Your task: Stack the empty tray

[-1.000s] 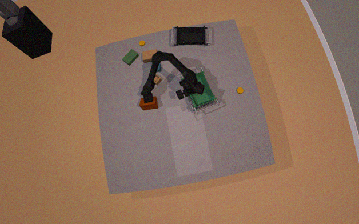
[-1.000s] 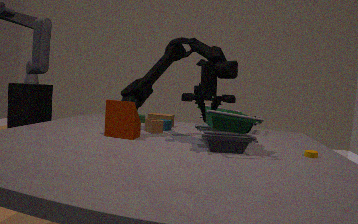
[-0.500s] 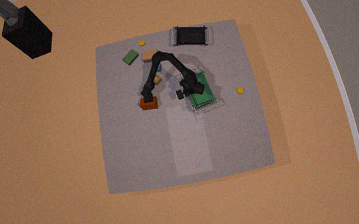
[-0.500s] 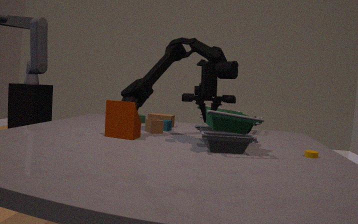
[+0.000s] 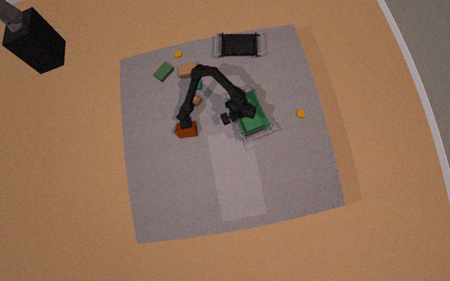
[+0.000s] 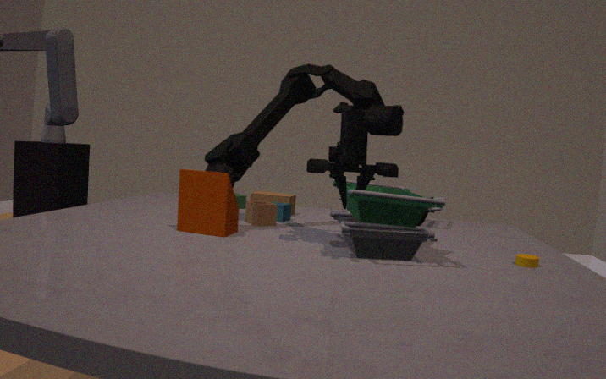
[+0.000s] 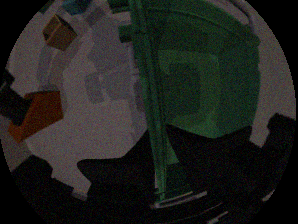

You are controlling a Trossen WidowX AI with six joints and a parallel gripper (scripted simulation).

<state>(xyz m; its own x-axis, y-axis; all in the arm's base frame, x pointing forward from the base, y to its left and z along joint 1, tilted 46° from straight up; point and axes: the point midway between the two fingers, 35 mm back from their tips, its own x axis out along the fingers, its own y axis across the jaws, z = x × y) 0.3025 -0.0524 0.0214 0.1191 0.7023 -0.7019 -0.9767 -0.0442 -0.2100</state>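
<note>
The green tray is 60 mm ahead of my gripper tip, 30 mm above it and 10 mm to the left of it. The rest, counted from my gripper tip: small box: 230 mm behind, 200 mm to the left, 70 mm below; cyan block: 300 mm to the left, 200 mm behind, 60 mm below; tan block: 420 mm to the left, 240 mm behind, 50 mm below.
</note>
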